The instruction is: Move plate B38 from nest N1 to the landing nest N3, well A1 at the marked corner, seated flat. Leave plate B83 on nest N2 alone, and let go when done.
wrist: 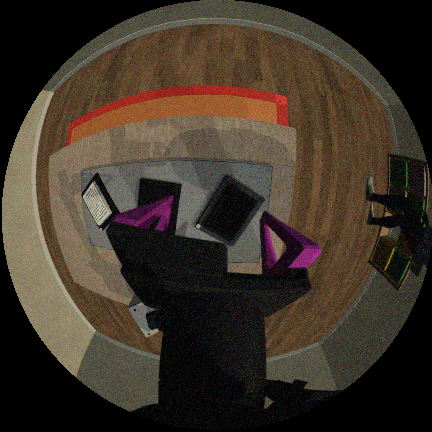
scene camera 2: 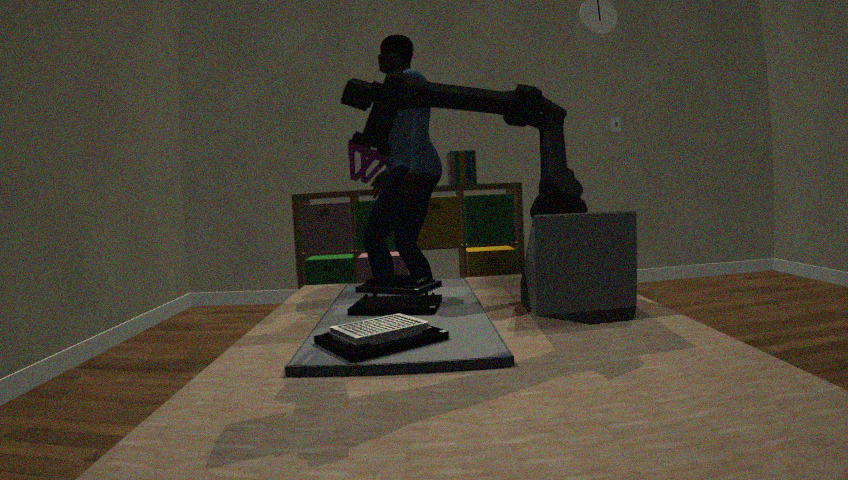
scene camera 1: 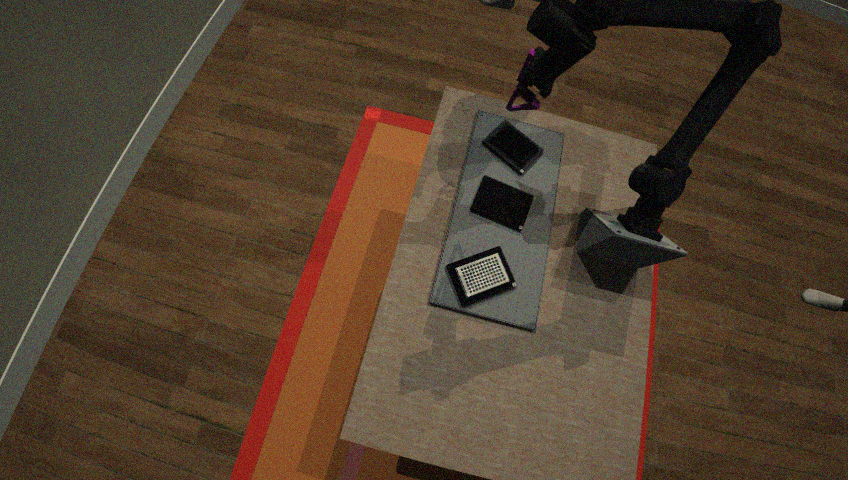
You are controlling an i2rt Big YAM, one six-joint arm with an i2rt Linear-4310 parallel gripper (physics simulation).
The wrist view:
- gripper: 218, 207
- black well plate: 234, 206
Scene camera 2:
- gripper: 358, 181
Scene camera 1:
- gripper: 513, 95
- white well plate: 486, 273
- black well plate: 508, 139
